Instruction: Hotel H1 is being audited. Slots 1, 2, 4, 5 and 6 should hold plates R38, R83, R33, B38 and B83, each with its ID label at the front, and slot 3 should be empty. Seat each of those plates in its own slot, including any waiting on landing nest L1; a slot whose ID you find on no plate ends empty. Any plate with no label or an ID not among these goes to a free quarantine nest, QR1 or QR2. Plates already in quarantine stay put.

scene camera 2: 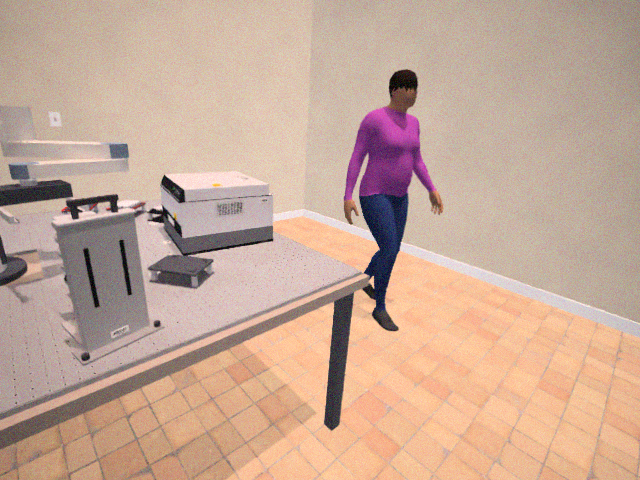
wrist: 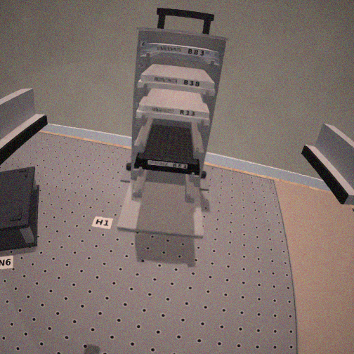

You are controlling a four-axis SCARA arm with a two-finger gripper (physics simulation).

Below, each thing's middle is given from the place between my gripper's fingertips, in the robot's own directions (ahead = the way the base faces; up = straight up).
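Labels:
Instrument (scene camera 2: 198, 218): my gripper stands 250 mm to the right of it and 580 mm short of it, and is 140 mm above it.

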